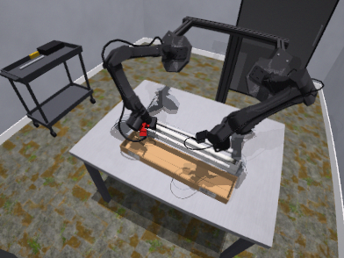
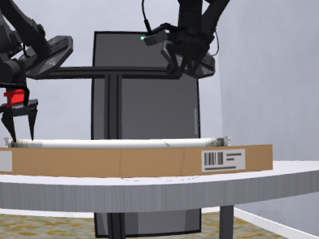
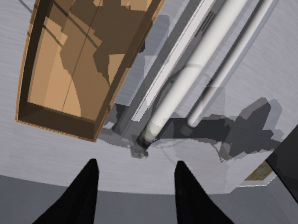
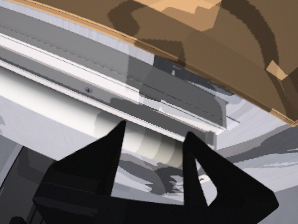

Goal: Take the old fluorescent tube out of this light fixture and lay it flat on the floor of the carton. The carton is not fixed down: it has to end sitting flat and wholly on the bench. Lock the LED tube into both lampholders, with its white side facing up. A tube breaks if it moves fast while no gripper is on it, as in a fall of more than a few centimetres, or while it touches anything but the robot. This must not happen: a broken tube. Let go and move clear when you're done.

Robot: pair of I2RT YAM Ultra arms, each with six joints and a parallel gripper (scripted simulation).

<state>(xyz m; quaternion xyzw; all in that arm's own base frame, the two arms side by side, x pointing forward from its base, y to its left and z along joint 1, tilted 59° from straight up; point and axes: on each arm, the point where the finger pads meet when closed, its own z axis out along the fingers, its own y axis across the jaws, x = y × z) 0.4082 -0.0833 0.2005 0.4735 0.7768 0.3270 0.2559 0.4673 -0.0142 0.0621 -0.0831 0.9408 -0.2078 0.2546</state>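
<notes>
The old fluorescent tube lies 100 mm behind my left hand, 170 mm to the right of it and 170 mm below it. The rest, counted from my left hand: light fixture: 100 mm behind, 170 mm to the right, 180 mm below; carton: 50 mm ahead, 180 mm to the right, 210 mm below; LED tube: 200 mm behind, 190 mm to the right, 220 mm below.
Now: right hand 24 cm to the right of the old fluorescent tube, 3 cm past it and 1 cm above it. From my right hand the other things lie so: light fixture 24 cm to the left, 3 cm below, 3 cm behind; then carton 23 cm to the left, 12 cm ahead, 5 cm below; then LED tube 22 cm to the left, 13 cm behind, 7 cm below.
</notes>
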